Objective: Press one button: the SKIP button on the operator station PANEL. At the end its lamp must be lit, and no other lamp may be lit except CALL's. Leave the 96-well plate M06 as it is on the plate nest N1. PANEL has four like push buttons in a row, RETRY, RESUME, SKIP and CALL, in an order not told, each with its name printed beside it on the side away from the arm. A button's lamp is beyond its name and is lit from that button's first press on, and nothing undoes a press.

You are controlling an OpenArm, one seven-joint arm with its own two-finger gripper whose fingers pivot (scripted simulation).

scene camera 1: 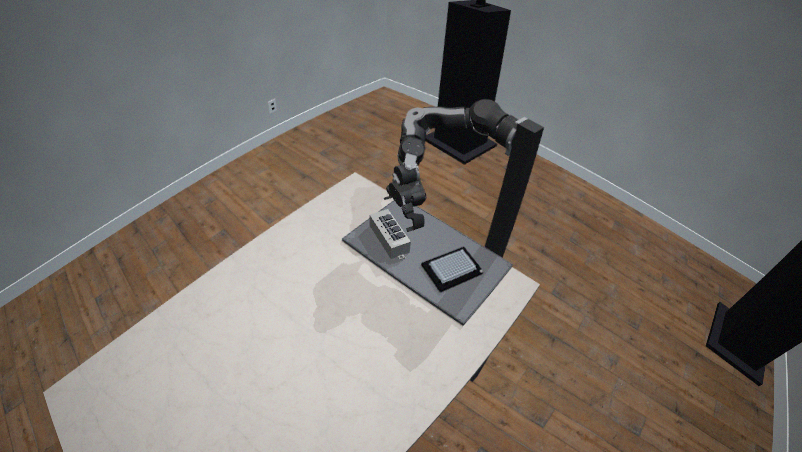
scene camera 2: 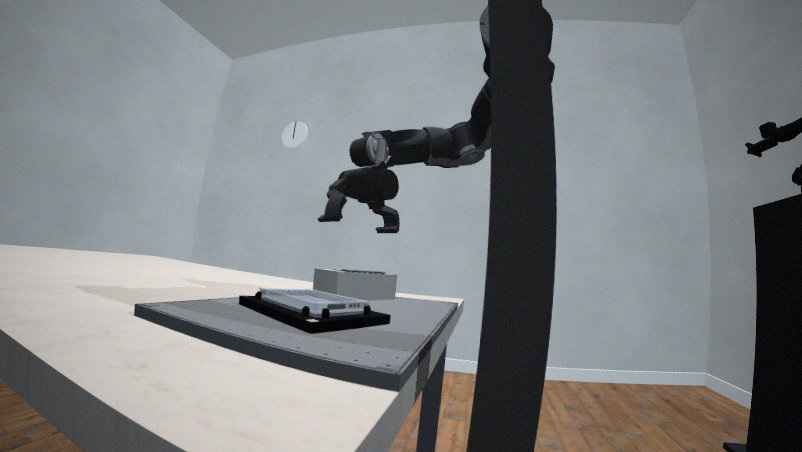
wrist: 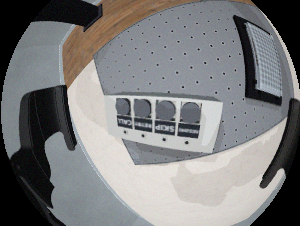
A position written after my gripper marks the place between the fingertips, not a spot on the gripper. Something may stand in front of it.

Observation:
In view: my gripper (scene camera 2: 360,228), a 96-well plate (scene camera 2: 295,299), an operator panel (scene camera 2: 366,286) and a black post (scene camera 2: 519,286).
The 96-well plate shows as well in scene camera 1 (scene camera 1: 458,264) and in the wrist view (wrist: 268,78). My gripper is seen too in scene camera 1 (scene camera 1: 403,212) and in the wrist view (wrist: 159,138). The operator panel also shows in scene camera 1 (scene camera 1: 395,247).

